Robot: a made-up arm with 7 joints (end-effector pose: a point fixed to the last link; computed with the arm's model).
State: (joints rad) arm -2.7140 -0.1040 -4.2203 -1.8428 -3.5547 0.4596 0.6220
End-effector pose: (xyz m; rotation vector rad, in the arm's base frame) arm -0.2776 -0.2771 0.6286 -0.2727 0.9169 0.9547
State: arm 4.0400 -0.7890 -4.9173 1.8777 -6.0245 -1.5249 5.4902
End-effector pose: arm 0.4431 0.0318 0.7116 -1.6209 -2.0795 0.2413
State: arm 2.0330 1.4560 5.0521 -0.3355 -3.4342 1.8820 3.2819
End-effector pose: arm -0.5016 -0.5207 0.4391 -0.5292 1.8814 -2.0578
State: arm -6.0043 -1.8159 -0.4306 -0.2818 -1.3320 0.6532 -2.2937
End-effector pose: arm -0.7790 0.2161 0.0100 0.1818 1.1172 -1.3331
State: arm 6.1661 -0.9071 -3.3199 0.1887 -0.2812 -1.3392 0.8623
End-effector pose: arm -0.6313 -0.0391 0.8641 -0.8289 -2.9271 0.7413
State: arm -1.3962 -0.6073 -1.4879 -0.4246 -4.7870 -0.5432 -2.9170
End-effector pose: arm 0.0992 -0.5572 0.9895 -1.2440 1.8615 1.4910
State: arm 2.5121 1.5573 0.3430 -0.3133 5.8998 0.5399 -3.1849
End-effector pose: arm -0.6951 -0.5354 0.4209 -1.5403 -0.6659 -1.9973
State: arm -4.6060 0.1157 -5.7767 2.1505 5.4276 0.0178 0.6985
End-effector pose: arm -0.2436 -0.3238 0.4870 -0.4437 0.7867 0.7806
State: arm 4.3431 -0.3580 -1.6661 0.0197 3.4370 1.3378 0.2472
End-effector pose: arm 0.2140 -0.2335 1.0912 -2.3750 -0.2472 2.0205
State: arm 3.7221 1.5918 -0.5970 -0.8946 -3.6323 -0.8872 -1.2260
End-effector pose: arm -0.5639 0.5407 0.5609 1.1450 1.4446 0.5183
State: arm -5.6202 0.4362 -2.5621 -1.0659 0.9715 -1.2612 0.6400
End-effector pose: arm 0.2040 -0.5098 0.7426 -1.0564 0.7174 -0.3449
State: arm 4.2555 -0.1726 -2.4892 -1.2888 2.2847 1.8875 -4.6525
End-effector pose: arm 0.0174 0.2568 0.8390 0.2237 0.8800 0.1859
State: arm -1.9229 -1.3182 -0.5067 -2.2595 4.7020 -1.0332 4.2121
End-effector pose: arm 0.3270 -0.1332 0.1715 -0.0248 -1.6634 1.0859
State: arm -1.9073 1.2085 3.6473 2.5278 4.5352 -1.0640 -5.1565
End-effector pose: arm -0.1942 -0.0107 0.4973 -0.8456 0.7367 -0.2026
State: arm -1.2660 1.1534 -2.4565 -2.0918 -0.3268 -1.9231 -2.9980
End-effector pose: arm 0.1854 0.2193 0.2409 -2.0765 -1.0306 -2.0798
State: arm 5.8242 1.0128 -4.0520 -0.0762 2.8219 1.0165 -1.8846
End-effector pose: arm 0.6074 0.4222 0.7414 0.9267 -1.4606 1.3482
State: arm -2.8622 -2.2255 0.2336 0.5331 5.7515 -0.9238 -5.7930
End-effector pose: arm 0.7384 -0.1042 -0.0778 0.1434 -0.5861 0.1870
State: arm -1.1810 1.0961 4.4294 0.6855 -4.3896 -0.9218 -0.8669
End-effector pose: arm 0.0062 0.6368 0.8074 0.7594 2.6671 0.1324
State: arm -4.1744 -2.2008 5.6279 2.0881 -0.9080 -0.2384 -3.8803
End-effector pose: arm 0.3745 0.2289 0.4702 -1.0053 -2.4834 0.2036
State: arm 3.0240 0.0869 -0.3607 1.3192 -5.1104 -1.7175 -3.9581
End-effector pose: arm -0.2758 -0.2137 0.8765 -1.5783 -1.1666 0.0901
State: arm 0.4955 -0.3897 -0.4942 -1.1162 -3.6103 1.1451 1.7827
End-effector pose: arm -0.5530 0.0133 0.7042 0.0133 0.9199 1.5169
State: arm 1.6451 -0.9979 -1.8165 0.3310 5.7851 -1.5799 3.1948
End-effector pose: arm 0.0640 0.6338 0.8177 -1.0688 2.1343 -0.3419
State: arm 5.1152 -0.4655 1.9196 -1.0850 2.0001 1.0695 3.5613
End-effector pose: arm -0.4334 -0.0754 0.8750 1.7939 0.1788 2.5483
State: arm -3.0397 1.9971 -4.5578 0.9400 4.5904 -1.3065 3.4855
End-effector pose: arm -0.6283 0.3649 0.2179 -2.2140 1.8696 -0.7033
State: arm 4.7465 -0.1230 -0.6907 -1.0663 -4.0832 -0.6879 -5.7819
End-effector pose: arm 0.1910 -0.3929 0.9799 -2.0705 0.8529 0.2797
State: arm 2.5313 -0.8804 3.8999 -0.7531 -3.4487 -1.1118 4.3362
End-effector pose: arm 0.3421 0.4381 0.9408 1.5560 -1.0292 -0.5605
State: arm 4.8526 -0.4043 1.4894 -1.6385 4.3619 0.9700 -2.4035
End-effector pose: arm -0.4053 -0.0540 0.7035 0.2913 1.7196 -1.3694
